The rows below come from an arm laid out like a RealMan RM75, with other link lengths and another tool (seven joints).
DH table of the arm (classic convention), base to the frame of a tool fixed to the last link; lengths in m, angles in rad. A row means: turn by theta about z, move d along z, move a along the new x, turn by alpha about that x. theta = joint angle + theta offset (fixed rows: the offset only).
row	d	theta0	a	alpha
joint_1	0.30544	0	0	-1.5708
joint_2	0	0	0	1.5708
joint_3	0.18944	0	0	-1.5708
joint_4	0	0	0	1.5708
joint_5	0.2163	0	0	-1.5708
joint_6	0	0	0	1.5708
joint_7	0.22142	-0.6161	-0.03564	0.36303
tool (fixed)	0.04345	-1.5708	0	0
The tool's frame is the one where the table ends.
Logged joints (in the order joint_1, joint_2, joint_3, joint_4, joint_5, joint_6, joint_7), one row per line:
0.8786, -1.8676, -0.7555, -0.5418, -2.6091, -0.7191, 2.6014
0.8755, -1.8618, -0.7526, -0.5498, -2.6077, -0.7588, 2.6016
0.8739, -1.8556, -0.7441, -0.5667, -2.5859, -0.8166, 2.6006
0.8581, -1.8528, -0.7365, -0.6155, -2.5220, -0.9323, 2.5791
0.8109, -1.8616, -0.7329, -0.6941, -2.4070, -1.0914, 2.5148
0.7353, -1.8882, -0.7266, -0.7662, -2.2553, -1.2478, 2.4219
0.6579, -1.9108, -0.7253, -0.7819, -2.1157, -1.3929, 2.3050
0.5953, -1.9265, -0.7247, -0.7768, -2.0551, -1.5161, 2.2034
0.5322, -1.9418, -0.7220, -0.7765, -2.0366, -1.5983, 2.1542
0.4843, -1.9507, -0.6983, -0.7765, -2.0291, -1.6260, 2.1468
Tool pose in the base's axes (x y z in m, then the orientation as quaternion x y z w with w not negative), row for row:
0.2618, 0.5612, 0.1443, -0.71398, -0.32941, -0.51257, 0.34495
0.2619, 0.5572, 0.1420, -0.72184, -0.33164, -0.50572, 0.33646
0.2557, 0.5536, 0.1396, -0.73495, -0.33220, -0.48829, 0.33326
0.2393, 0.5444, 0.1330, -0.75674, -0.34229, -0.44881, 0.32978
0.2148, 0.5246, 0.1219, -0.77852, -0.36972, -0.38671, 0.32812
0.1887, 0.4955, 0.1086, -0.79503, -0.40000, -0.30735, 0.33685
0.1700, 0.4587, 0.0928, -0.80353, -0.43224, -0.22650, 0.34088
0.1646, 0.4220, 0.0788, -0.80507, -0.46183, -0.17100, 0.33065
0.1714, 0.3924, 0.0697, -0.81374, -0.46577, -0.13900, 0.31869
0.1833, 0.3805, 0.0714, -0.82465, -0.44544, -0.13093, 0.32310
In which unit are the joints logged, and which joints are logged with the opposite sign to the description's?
The joints are logged in radians. Opposite sign: joint_2.
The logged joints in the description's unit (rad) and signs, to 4 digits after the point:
0.8786, 1.8676, -0.7555, -0.5418, -2.6091, -0.7191, 2.6014
0.8755, 1.8618, -0.7526, -0.5498, -2.6077, -0.7588, 2.6016
0.8739, 1.8556, -0.7441, -0.5667, -2.5859, -0.8166, 2.6006
0.8581, 1.8528, -0.7365, -0.6155, -2.5220, -0.9323, 2.5791
0.8109, 1.8616, -0.7329, -0.6941, -2.4070, -1.0914, 2.5148
0.7353, 1.8882, -0.7266, -0.7662, -2.2553, -1.2478, 2.4219
0.6579, 1.9108, -0.7253, -0.7819, -2.1157, -1.3929, 2.3050
0.5953, 1.9265, -0.7247, -0.7768, -2.0551, -1.5161, 2.2034
0.5322, 1.9418, -0.7220, -0.7765, -2.0366, -1.5983, 2.1542
0.4843, 1.9507, -0.6983, -0.7765, -2.0291, -1.6260, 2.1468

